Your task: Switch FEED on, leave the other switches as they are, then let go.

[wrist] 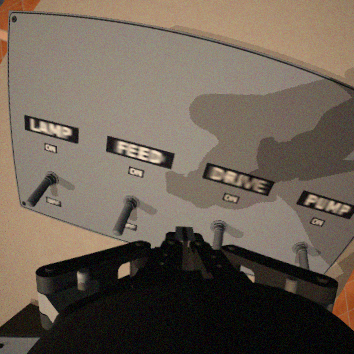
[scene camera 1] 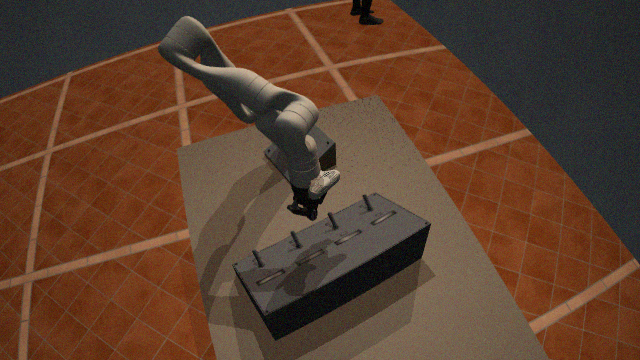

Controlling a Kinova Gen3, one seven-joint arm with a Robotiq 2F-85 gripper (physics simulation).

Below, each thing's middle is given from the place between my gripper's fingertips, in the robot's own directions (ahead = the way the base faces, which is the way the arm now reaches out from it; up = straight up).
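Grey switch box (scene camera 1: 295, 285): 110 mm below my hand, 10 mm to the left of it, 70 mm ahead of it.
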